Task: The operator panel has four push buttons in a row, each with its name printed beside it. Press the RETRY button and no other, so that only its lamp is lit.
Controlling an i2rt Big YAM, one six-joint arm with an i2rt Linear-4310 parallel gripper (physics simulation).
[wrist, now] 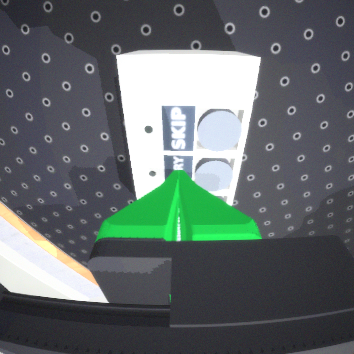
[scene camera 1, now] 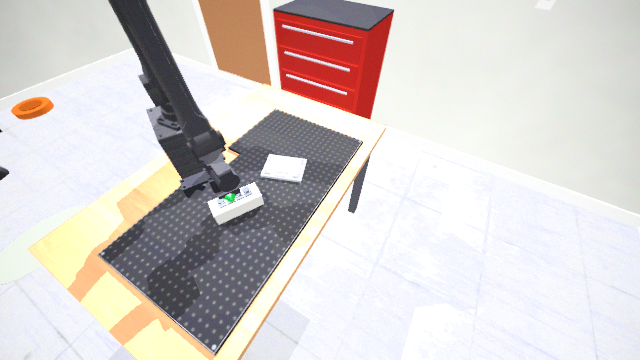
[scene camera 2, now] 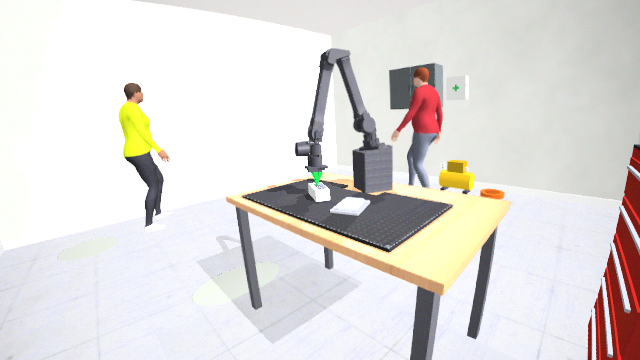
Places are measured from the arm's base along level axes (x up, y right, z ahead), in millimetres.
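Pixels of known places: gripper, between the fingertips: (wrist: 178, 177) (scene camera 1: 232, 200) (scene camera 2: 316, 185); arm's base, origin of its link: (scene camera 2: 372, 148).
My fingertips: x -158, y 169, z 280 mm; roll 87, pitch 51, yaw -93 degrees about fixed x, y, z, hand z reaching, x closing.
For each thing: its top centre in the pictures, then the offset to it from my fingertips. "spot": a spot on its surface instead. Level surfaces: height alone.
- white operator panel, centre of its top: (wrist: 184, 194) (scene camera 1: 234, 198) (scene camera 2: 318, 185) dx +3, dy -12, dz +4 mm
- black perforated mat, height of its surface: dx -53 mm
- SKIP label, a spot on its surface: (wrist: 178, 128) spot: dx +0, dy +26, dz -21 mm
- RETRY label, a spot on its surface: (wrist: 178, 163) spot: dx +0, dy +8, dz -7 mm
- RETRY button, centre of its top: (wrist: 213, 176) dx +3, dy -11, dz -20 mm
- SKIP lamp, centre of its top: (wrist: 148, 129) dx +1, dy +37, dz -8 mm
- RETRY lamp, centre of its top: (wrist: 151, 173) dx +1, dy +13, dz +11 mm
- flat white box, centre of its top: (scene camera 1: 284, 164) (scene camera 2: 350, 201) dx -27, dy -238, dz +80 mm
The white operator panel (scene camera 1: 242, 208) (scene camera 2: 320, 195) (wrist: 145, 80) stands on the black perforated mat (scene camera 1: 250, 245) (scene camera 2: 400, 220). In the wrist view the SKIP label (wrist: 178, 128) is beside its round pale button (wrist: 219, 129). Below it, the RETRY label (wrist: 178, 163) shows its last letters "RY", beside the RETRY button (wrist: 214, 171). The SKIP lamp (wrist: 148, 129) and RETRY lamp (wrist: 152, 173) are dark. My gripper (scene camera 1: 230, 199) (scene camera 2: 317, 184) (wrist: 178, 177) is shut and empty, its green tips over the RETRY label in the wrist view. Contact cannot be told. The other buttons are hidden behind the fingers.
A flat white box (scene camera 1: 284, 168) (scene camera 2: 350, 205) lies on the mat beside the panel. The arm's dark base block (scene camera 2: 372, 169) stands at the table's back edge. A red drawer cabinet (scene camera 1: 320, 60) (scene camera 2: 617, 255) stands away from the table. Two people (scene camera 2: 135, 130) (scene camera 2: 425, 110) stand behind the table.
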